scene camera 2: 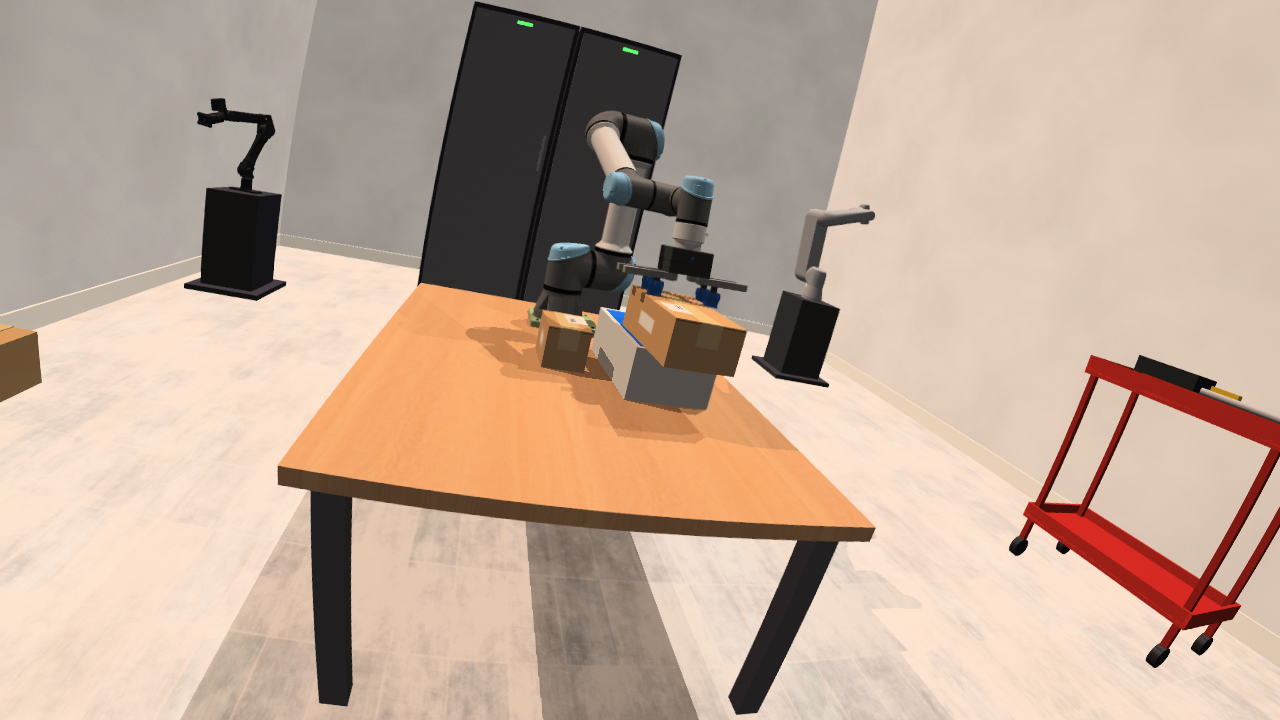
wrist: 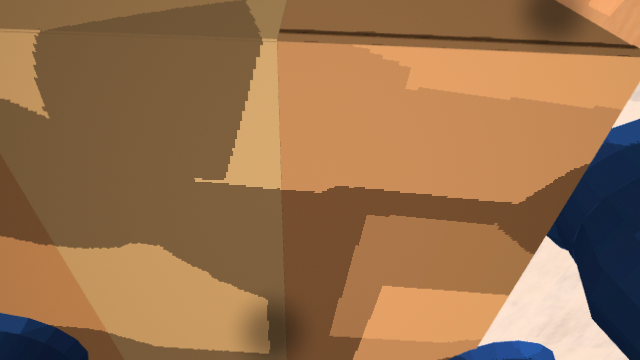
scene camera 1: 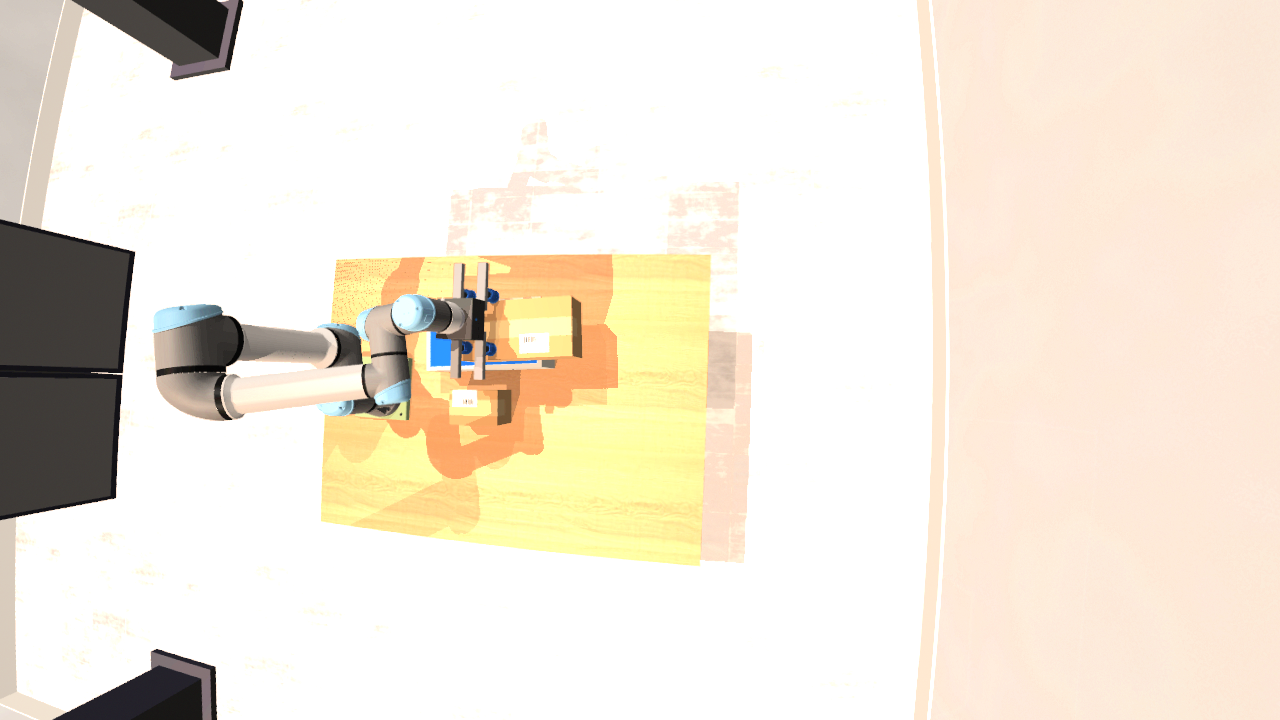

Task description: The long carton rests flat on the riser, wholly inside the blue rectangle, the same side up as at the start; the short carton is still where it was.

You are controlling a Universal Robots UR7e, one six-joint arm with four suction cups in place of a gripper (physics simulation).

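Frame: origin at the arm's base, x up, y left, z back, level; millimetres.
Where they show: end effector, tool point: [scene camera 2: 678, 300] [wrist: 279, 269].
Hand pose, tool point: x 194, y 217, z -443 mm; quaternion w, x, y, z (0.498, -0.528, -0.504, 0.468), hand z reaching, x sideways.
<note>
Things, the pixels of their top centre, and the offset from my tool point. "*": a spot on its surface instead. Level surfaces: height alone.
- long carton, middle of its top: [scene camera 2: 684, 305] [scene camera 1: 513, 328] dx +7, dy -15, dz -98 mm
- grey riser, middle of its top: [scene camera 2: 655, 331] [scene camera 1: 482, 334] dx -93, dy -22, dz +44 mm
- carton's top, surface spot: [wrist: 390, 135] * dx +7, dy +16, dz +47 mm
- short carton, middle of its top: [scene camera 2: 566, 320] [scene camera 1: 472, 407] dx -113, dy -237, dz +70 mm
- table, its level: dx -213 mm
The long carton [scene camera 1: 539, 323] [scene camera 2: 683, 332] hangs under my suction gripper [scene camera 1: 473, 322] [scene camera 2: 679, 285], which holds it near one end. It sits slightly tilted over the grey riser [scene camera 2: 656, 380], with its far end reaching past the riser's edge. Part of the blue rectangle [scene camera 1: 437, 353] [scene camera 2: 619, 326] shows beside the carton. In the wrist view the carton's top [wrist: 390, 135] fills the frame, with one blue suction cup [wrist: 506, 348] at the bottom right. The short carton [scene camera 1: 473, 403] [scene camera 2: 563, 342] stands on the table [scene camera 1: 625, 465] [scene camera 2: 470, 433] next to the riser.
The arm's base stands at the table's far edge, close behind the cartons. Off the table are a black cabinet [scene camera 2: 547, 155], two other arms on black pedestals [scene camera 2: 237, 232] [scene camera 2: 802, 335], and a red cart [scene camera 2: 1075, 523] at the right.
</note>
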